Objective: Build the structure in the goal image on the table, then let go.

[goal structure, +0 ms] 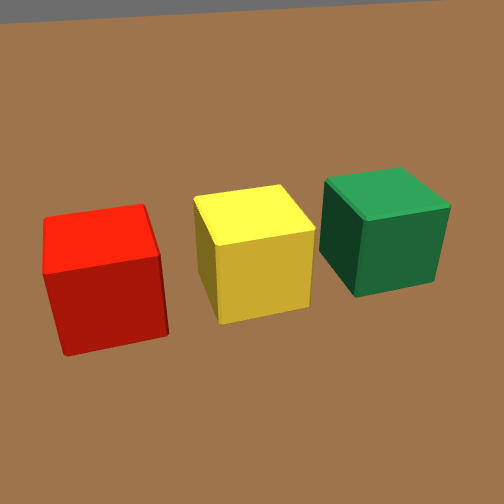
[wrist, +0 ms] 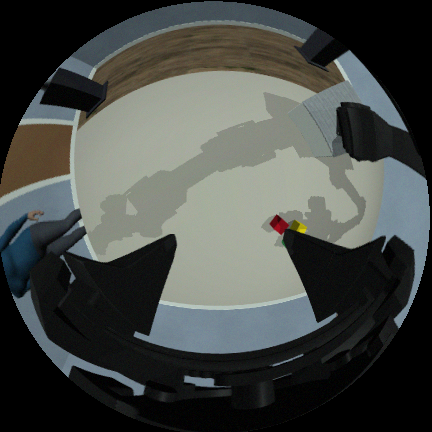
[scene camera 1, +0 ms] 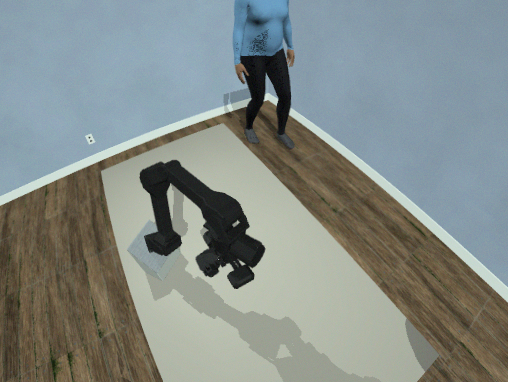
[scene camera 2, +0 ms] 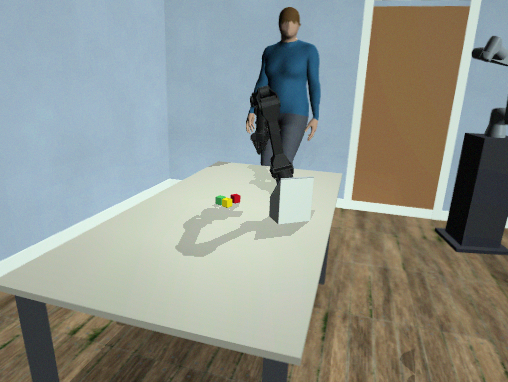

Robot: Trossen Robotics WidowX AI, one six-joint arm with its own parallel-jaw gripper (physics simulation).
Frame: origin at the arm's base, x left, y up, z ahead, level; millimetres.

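Seen in the pictures: gripper, fingertip midpoint: (wrist: 231, 237) (scene camera 1: 230, 269) (scene camera 2: 261, 152); arm's base, origin of the base link: (wrist: 349, 124) (scene camera 1: 154, 242) (scene camera 2: 287, 186).
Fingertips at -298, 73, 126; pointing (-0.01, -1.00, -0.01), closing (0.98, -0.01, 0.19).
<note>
Offsets run from my fingertips to a thing's top centre, as dx, dy, dz. Level surfaces: height alone.
A green cube @(+161, -176, +166) (scene camera 2: 220, 200), a yellow cube @(+188, -176, +132) (scene camera 2: 227, 202) (wrist: 298, 227) and a red cube @(+126, -176, +104) (scene camera 2: 235, 198) (wrist: 279, 224) sit close together on the pale table @(dy -209) (scene camera 1: 325, 295) (scene camera 2: 150, 280) (wrist: 220, 280). In the wrist view, the right finger hides most of the green cube (wrist: 284, 244), and the red and yellow cubes lie just beyond that fingertip. The cubes do not show in scene view 1, where the arm is in front. My gripper (scene camera 1: 224, 270) (scene camera 2: 258, 144) (wrist: 231, 237) is open and empty, high above the table.
A pale block (scene camera 1: 142, 250) (scene camera 2: 296, 201) (wrist: 320, 112) with a slanted side stands at the arm's base, near the table's long edge. One person (scene camera 1: 264, 30) stands beyond the table in scene view 1. Another person (scene camera 2: 295, 67) (wrist: 25, 250) stands behind the arm in scene view 2.
</note>
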